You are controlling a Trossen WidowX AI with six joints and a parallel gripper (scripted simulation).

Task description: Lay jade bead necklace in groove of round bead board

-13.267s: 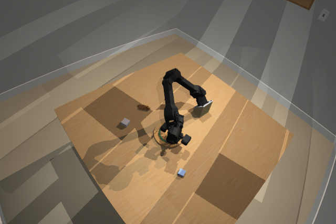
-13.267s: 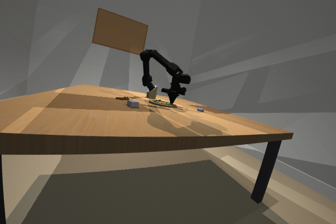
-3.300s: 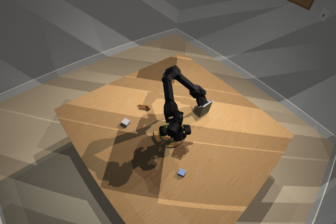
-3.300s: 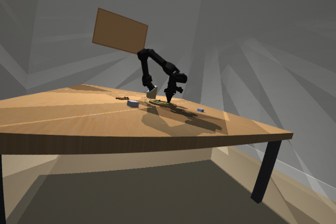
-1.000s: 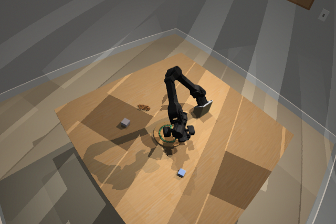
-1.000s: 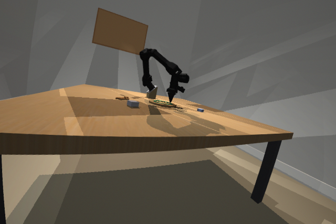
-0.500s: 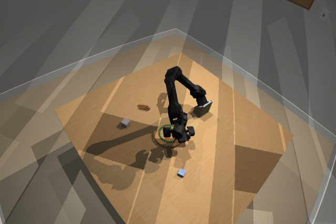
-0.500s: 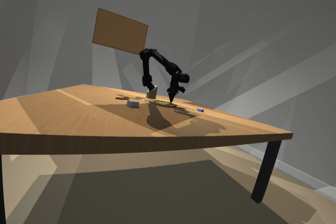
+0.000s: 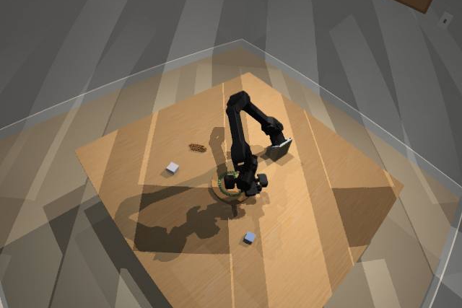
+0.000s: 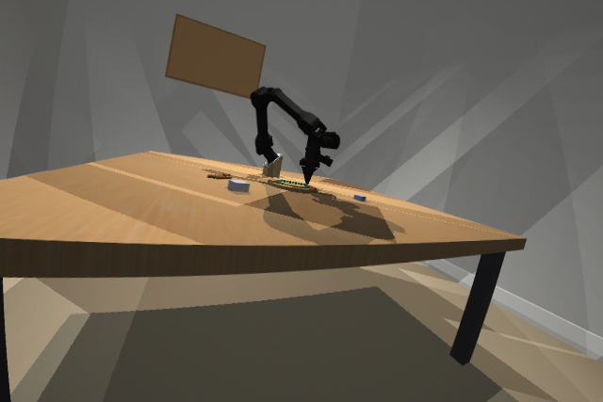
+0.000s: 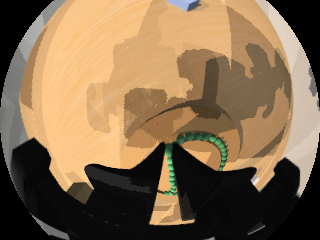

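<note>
My gripper tip is now 1 cm short of the round wooden bead board, 7 cm to the left of it and 1 cm above it. Also, from my gripper tip: blue block 10 cm ahead, 19 cm to the left, 1 cm below; then pale grey block 21 cm ahead, 28 cm to the right, 1 cm below.
</note>
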